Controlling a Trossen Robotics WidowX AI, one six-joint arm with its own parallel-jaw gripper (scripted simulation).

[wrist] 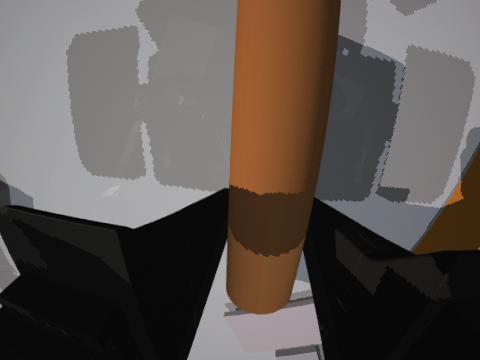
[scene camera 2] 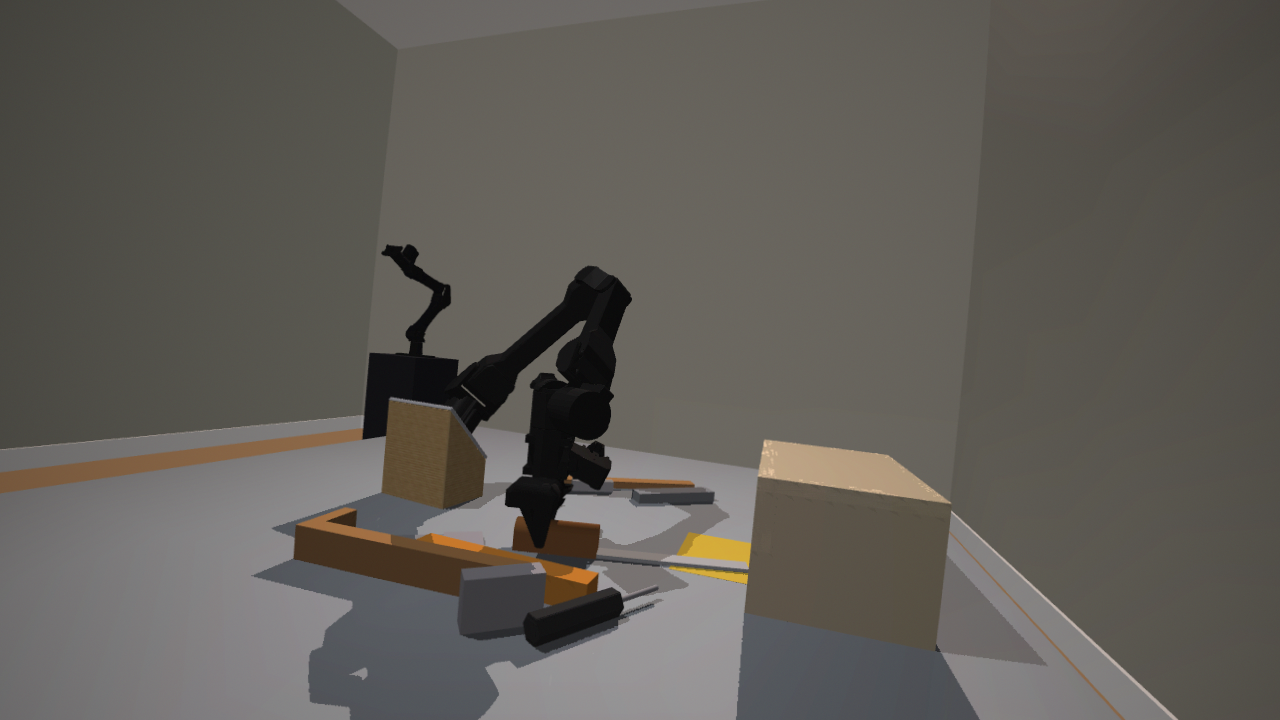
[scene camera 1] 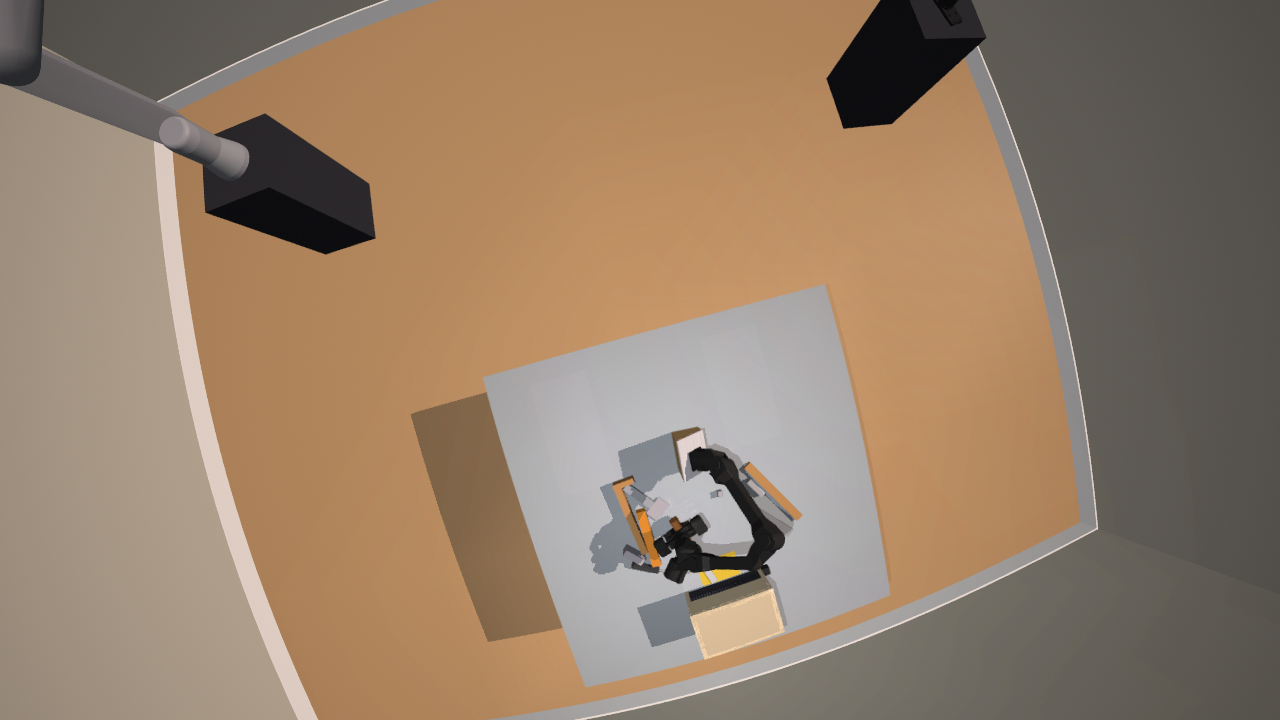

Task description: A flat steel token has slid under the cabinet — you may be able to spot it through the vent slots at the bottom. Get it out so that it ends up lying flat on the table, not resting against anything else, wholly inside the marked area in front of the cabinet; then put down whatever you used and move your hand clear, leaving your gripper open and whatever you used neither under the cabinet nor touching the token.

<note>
In view: my gripper (scene camera 2: 541, 543), a grey block (scene camera 2: 491, 598), a black-handled screwdriver (scene camera 2: 541, 626), an orange l-shaped wooden piece (scene camera 2: 333, 540) and a grey bar (scene camera 2: 657, 495).
The orange l-shaped wooden piece shows as well in scene camera 1 (scene camera 1: 617, 485). My gripper is seen too in the wrist view (wrist: 267, 201) and in scene camera 1 (scene camera 1: 677, 526). The wrist view misses the grey block: it is out of frame. The wrist view does not show the black-handled screwdriver: it is out of frame.
</note>
